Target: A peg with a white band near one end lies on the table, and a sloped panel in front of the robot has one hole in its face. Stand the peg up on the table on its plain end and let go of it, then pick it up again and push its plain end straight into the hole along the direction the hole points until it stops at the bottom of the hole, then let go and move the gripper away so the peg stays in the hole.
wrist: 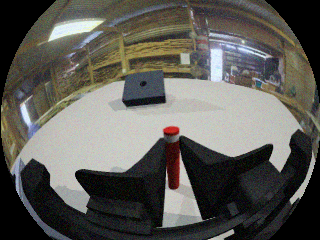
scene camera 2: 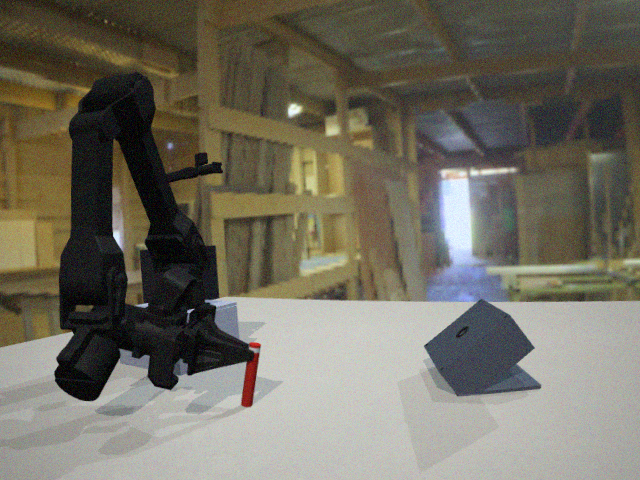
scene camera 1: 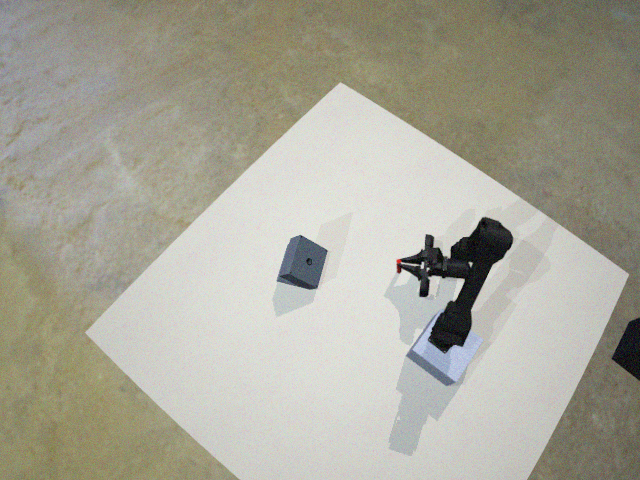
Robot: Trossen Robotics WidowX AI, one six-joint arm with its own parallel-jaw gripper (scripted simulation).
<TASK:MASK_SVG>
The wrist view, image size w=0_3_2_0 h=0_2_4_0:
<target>my gripper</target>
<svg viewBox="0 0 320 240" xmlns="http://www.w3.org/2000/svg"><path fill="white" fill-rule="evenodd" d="M312 141L307 133L297 128L289 143L291 153L288 155L287 163L284 164L283 171L279 172L269 161L273 144L265 144L264 147L244 155L229 157L188 137L179 136L181 161L189 176L188 180L191 181L201 219L205 220L179 227L160 228L163 224L167 173L164 137L160 137L151 151L145 153L124 173L79 169L75 172L76 180L89 195L87 213L65 204L49 185L51 175L47 168L36 159L29 160L20 172L23 183L21 185L33 211L41 221L72 240L209 240L231 229L235 233L224 237L224 240L269 240L299 204L299 197L293 204L289 200L307 177L312 160Z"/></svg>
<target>red peg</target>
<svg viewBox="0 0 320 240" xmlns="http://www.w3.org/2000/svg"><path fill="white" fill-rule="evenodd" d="M165 127L163 128L165 156L167 156L168 188L177 189L179 188L180 181L179 128Z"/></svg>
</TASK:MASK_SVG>
